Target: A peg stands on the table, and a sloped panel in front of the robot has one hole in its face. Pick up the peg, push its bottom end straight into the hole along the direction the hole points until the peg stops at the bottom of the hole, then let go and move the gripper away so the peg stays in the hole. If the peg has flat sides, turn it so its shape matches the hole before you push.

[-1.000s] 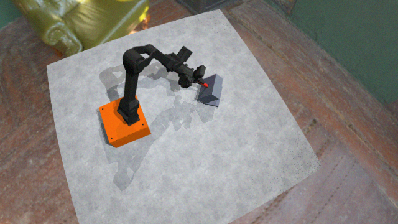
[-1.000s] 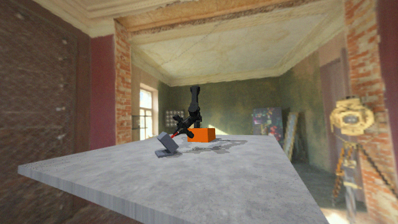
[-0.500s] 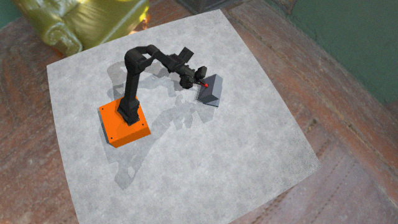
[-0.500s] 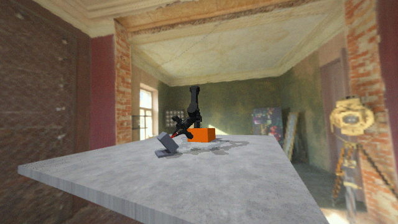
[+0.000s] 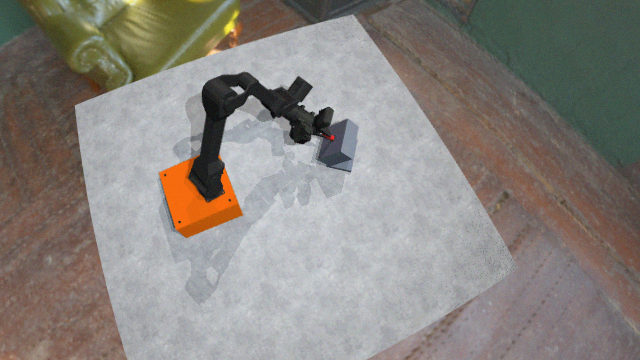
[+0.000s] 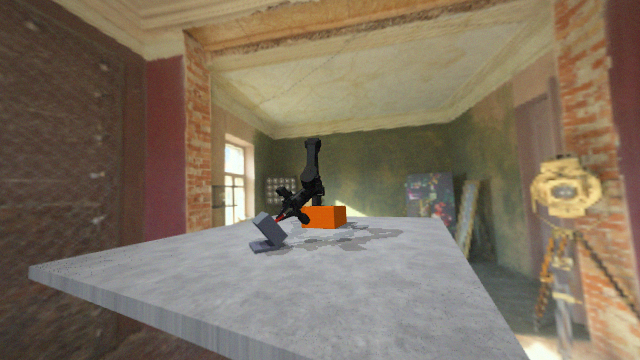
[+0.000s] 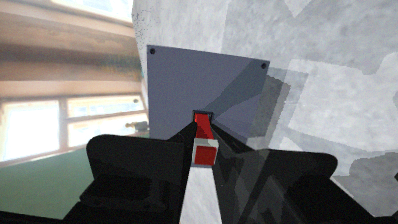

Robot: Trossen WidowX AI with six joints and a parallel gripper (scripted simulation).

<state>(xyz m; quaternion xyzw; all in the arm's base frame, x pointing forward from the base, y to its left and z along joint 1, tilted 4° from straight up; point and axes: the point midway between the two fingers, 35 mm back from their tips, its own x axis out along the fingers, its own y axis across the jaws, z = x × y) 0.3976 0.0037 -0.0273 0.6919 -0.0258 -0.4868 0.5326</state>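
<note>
Now: the red square peg 10 mm behind my gripper tip, 10 mm to the left of it and 10 mm above it. Also, from my gripper tip: grey sloped panel 20 mm ahead, 20 mm to the right, 30 mm below.
</note>
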